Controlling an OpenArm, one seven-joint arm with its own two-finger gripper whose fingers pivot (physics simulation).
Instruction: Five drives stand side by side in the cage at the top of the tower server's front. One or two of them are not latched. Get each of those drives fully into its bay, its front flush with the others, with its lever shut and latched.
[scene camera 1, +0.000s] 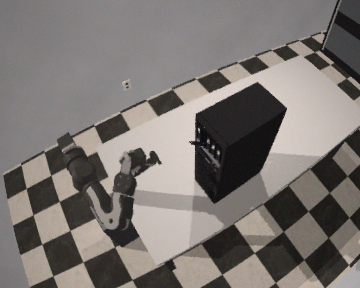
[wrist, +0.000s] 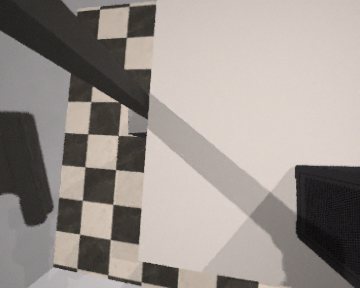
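Observation:
The black tower server (scene camera 1: 250, 150) (wrist: 332, 215) stands upright on the white table; its mesh-covered part shows at the lower right in the wrist view. In the scene view the drive cage (scene camera 1: 209, 145) is at the top of its front, with small bright drive fronts side by side. A dark lever (scene camera 1: 192, 143) sticks out from the cage toward the left. Which drive bears it and the state of the other levers are too small to tell. My gripper (scene camera 1: 154, 158) is open and empty, over the table to the left of the tower's front, apart from the lever.
The white table (scene camera 1: 170, 220) (wrist: 225, 65) has a checkered floor (scene camera 1: 285, 220) (wrist: 100, 185) around it. The arm (scene camera 1: 107, 210) stands at the table's left end. A dark cabinet (scene camera 1: 345, 37) is at the upper right. A dark post (wrist: 75, 55) crosses the wrist view's upper left.

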